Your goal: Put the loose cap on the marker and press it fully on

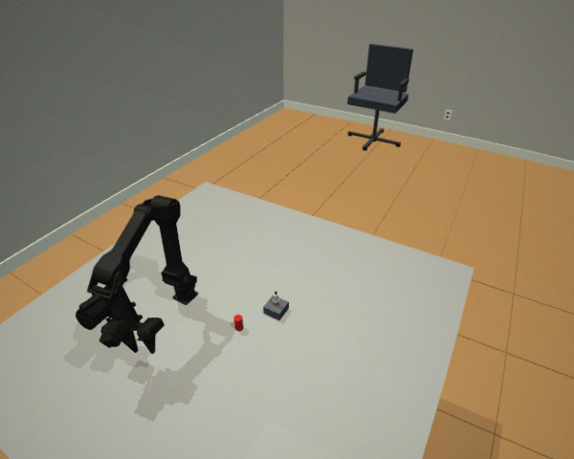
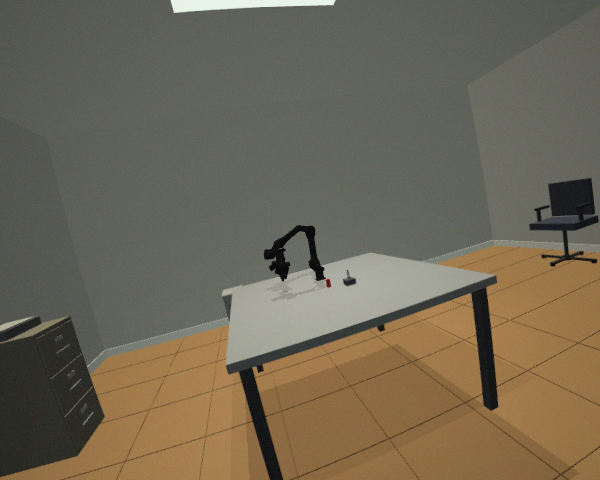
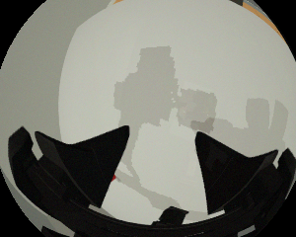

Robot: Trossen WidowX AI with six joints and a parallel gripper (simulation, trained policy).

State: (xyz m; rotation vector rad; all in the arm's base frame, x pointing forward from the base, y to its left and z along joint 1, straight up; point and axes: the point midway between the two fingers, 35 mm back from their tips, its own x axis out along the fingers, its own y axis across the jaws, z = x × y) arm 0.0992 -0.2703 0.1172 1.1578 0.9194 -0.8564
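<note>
The red cap is 130 mm ahead of my gripper tip, 250 mm to the left of it and 60 mm below it. Also, from my gripper tip: grey holder block 190 mm ahead, 370 mm to the left, 70 mm below.
</note>
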